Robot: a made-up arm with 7 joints.
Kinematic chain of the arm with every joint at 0, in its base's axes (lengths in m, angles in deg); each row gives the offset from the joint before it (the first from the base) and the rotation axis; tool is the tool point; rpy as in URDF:
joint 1: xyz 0 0 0.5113 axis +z
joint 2: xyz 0 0 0 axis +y
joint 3: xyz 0 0 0.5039 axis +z
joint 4: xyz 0.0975 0 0 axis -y
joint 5: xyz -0.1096 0 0.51 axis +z
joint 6: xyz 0 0 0 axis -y
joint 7: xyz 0.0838 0 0 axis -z
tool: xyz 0 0 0 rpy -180 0 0
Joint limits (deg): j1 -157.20..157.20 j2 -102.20..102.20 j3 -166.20..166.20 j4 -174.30..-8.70 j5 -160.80..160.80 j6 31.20..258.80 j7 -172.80..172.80
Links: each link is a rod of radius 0.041 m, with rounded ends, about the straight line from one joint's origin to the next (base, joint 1, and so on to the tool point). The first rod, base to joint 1, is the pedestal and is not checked.
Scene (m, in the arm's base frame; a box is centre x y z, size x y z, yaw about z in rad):
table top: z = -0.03
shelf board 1: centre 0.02 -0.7 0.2 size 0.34 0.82 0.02 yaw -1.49
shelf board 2: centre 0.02 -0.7 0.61 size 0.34 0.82 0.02 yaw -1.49
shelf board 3: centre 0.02 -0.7 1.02 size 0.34 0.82 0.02 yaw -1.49
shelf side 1: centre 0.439 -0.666 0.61 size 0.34 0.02 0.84 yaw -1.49
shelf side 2: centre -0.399 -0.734 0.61 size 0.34 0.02 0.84 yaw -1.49
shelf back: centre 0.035 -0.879 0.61 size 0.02 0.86 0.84 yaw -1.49
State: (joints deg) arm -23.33 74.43 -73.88 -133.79 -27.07 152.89 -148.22
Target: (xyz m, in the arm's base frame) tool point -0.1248 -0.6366 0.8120
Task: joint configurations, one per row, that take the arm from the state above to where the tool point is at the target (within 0.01 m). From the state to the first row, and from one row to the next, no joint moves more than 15 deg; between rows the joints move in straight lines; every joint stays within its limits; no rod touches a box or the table.
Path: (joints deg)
1: -17.59 71.90 -73.83 -145.73 -27.97 153.76 -148.22
2: -11.86 69.37 -73.79 -157.67 -28.87 154.63 -148.22
3: -6.12 66.85 -73.74 -169.61 -29.78 155.50 -148.22
4: -9.29 66.93 -86.57 -164.82 -27.90 155.27 -148.22
5: -12.46 67.02 -99.39 -160.02 -26.03 155.05 -148.22
6: -15.63 67.10 -112.21 -155.23 -24.16 154.82 -148.22
7: -18.79 67.19 -125.03 -150.44 -22.28 154.60 -148.22
8: -23.55 64.00 -116.45 -138.84 -22.72 153.83 -148.22
9: -28.30 60.82 -107.87 -127.24 -23.16 153.07 -148.22

